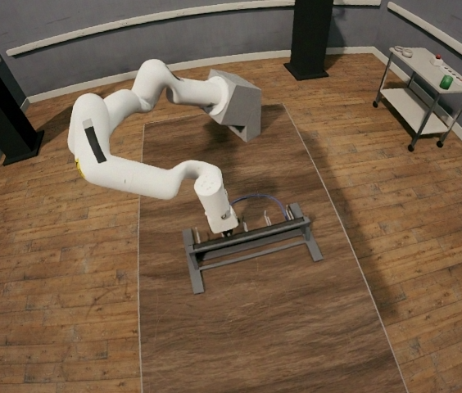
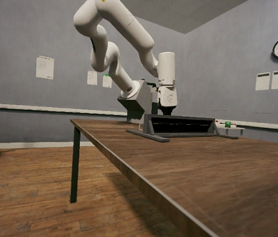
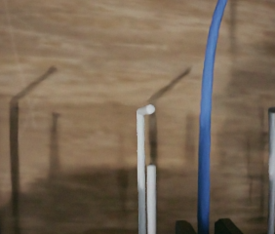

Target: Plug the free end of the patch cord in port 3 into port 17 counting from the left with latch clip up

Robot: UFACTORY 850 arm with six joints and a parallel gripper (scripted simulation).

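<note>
My hand is 2 cm short of the white plug and 1 cm above it.
</note>
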